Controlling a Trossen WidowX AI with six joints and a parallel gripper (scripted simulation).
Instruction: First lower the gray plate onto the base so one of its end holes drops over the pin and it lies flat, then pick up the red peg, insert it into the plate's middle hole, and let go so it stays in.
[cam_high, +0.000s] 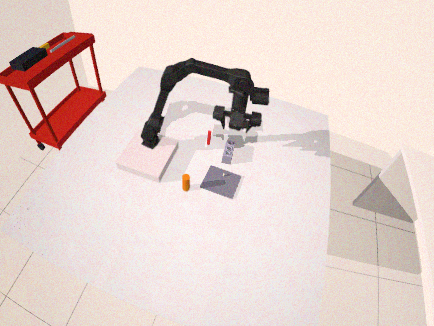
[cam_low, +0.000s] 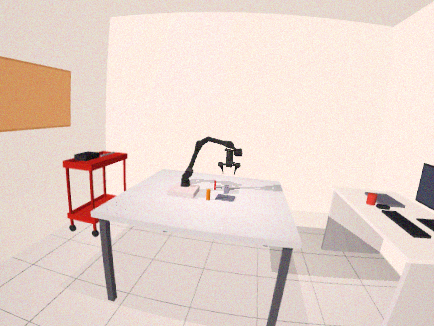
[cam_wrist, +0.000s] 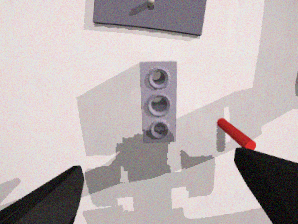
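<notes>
Now: gripper tip 1 cm past the gray plate, 1 cm to the left of it and 12 cm above it. Also, from my gripper tip: orange cylinder: 8 cm behind, 25 cm to the right, 11 cm below; then red peg: 12 cm behind, 1 cm to the left, 11 cm below; then dark base: 3 cm ahead, 14 cm to the right, 15 cm below.
</notes>
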